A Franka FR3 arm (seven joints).
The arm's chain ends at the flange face. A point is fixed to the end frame.
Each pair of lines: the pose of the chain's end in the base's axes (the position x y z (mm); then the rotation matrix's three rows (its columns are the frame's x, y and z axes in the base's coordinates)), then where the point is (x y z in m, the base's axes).
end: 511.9 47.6 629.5; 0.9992 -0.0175 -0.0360; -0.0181 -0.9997 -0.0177; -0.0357 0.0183 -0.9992
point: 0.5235 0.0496 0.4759
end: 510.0 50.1 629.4; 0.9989 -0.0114 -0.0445; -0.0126 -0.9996 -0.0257; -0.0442 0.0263 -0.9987
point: 0.5202 0.0510 0.4757
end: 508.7 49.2 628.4; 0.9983 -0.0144 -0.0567; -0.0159 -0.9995 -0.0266; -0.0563 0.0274 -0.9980
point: 0.5171 0.0499 0.4746
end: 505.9 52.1 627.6; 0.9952 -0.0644 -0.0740; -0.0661 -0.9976 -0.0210; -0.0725 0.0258 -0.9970
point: 0.5118 0.0528 0.4737
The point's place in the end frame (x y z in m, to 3 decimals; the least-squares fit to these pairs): 0.017 -0.005 0.153
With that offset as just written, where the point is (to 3 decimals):
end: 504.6 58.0 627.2; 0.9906 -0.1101 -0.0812; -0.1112 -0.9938 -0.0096; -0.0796 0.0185 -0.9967
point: 0.510 0.060 0.473
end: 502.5 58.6 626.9; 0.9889 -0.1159 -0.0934; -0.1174 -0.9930 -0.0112; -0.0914 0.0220 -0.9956
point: 0.506 0.060 0.473
